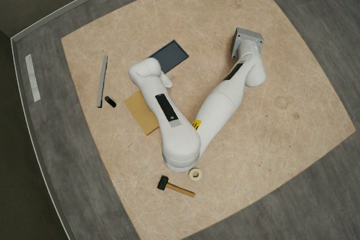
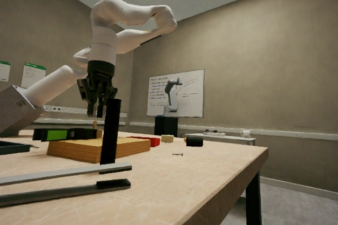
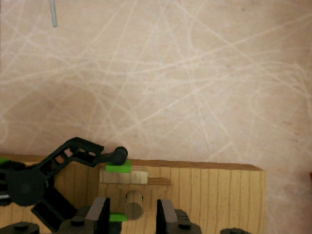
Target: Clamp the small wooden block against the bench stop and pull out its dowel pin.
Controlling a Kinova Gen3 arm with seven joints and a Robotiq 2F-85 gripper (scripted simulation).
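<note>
Now: the dowel pin 5 cm below my hand. From my hand the other things lie so: wooden bench board 8 cm below, 5 cm ahead, 2 cm to the left; then small wooden block 7 cm below; then red block 19 cm to the left, 10 cm below, 6 cm behind.
</note>
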